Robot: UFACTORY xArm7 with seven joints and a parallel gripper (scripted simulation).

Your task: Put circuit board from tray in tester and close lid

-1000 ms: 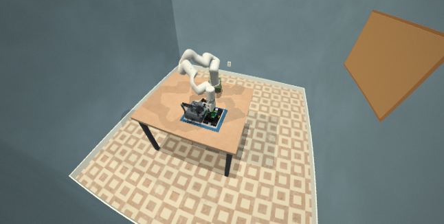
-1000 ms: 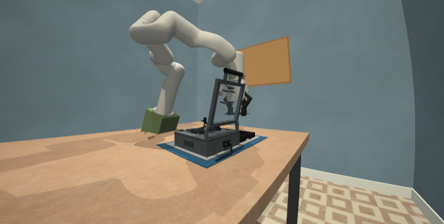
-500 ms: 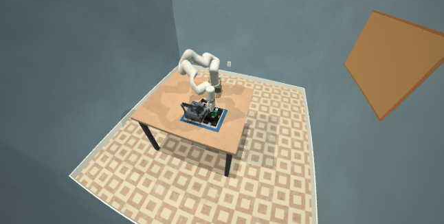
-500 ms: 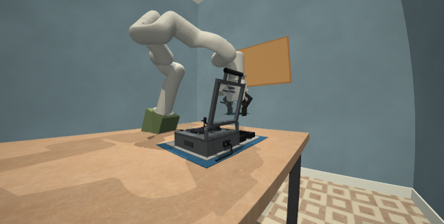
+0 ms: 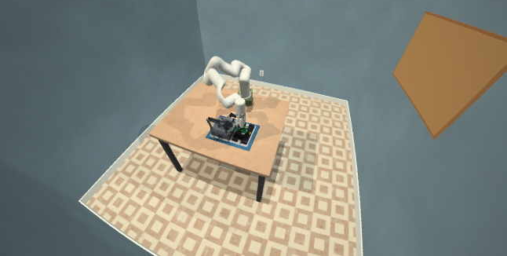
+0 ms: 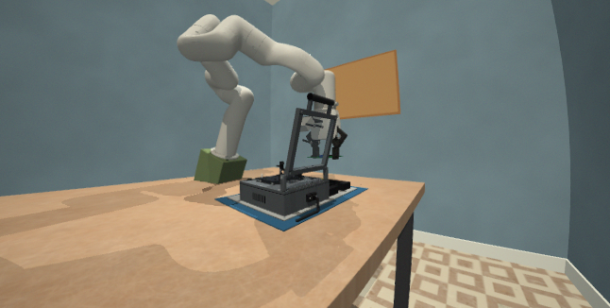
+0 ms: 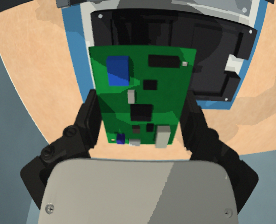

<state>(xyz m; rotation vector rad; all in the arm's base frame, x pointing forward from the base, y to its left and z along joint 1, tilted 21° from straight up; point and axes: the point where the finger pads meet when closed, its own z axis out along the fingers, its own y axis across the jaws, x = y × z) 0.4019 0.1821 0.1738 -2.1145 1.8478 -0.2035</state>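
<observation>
The grey tester is 10 mm ahead of my hand, 130 mm to the right of it and 10 mm below it. The rest, counted from my hand: clear lid (110 mm ahead, 150 mm to the right, 60 mm above); green circuit board (right at my hand).
</observation>
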